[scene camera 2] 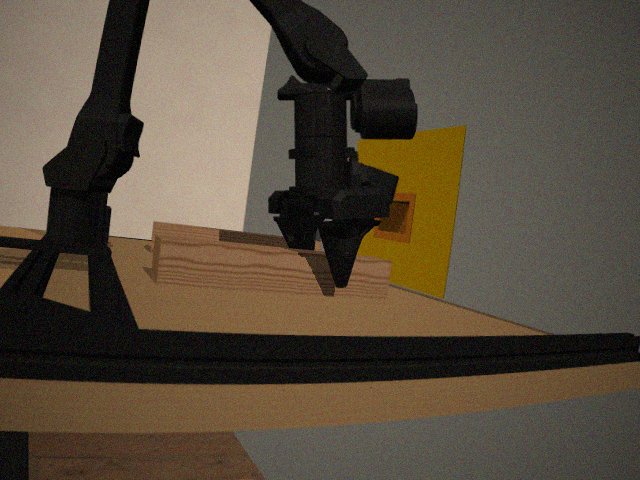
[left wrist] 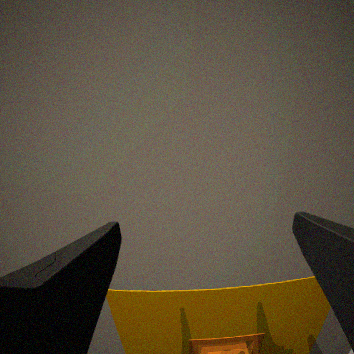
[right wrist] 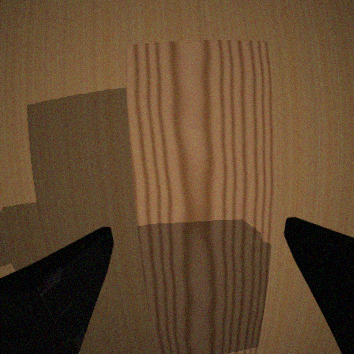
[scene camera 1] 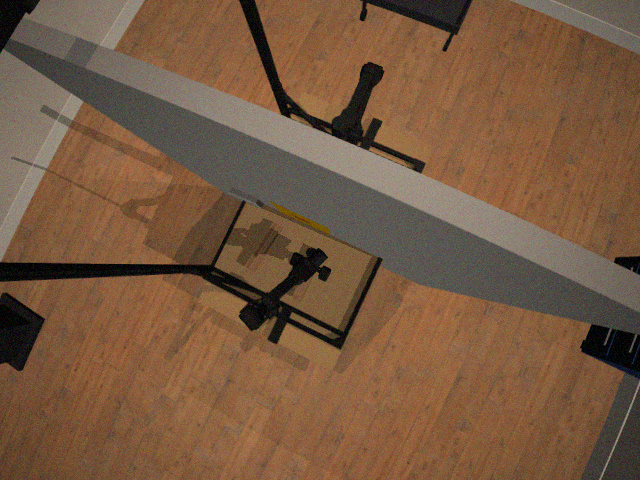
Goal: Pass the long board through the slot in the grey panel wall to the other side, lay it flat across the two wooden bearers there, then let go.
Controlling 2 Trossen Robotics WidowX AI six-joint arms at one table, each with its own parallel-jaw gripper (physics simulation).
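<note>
The long board [scene camera 2: 232, 263] [right wrist: 200, 125] lies flat on the near-side table. My right gripper [scene camera 2: 323, 266] [right wrist: 199, 232] is open and low over it, one finger on each side of the board; in scene camera 1 the right gripper [scene camera 1: 310, 258] is seen from above. The grey panel wall [scene camera 1: 310, 170] [scene camera 2: 542, 180] carries a yellow plate [scene camera 1: 299, 219] [scene camera 2: 431, 170] [left wrist: 150, 310]. The slot's orange frame [scene camera 2: 412, 219] [left wrist: 227, 337] is partly hidden by the right gripper in scene camera 2. My left gripper [left wrist: 208, 227] is open and empty, facing the wall on its far side. The bearers cannot be made out.
The near table [scene camera 1: 336, 304] [scene camera 2: 258, 320] has a black rail [scene camera 2: 361, 359] along its edge. Reddish-brown wood strips [scene camera 1: 266, 242] lie in shadow on it. The left arm [scene camera 1: 356, 108] stands beyond the wall, its gripper hidden there in scene camera 1.
</note>
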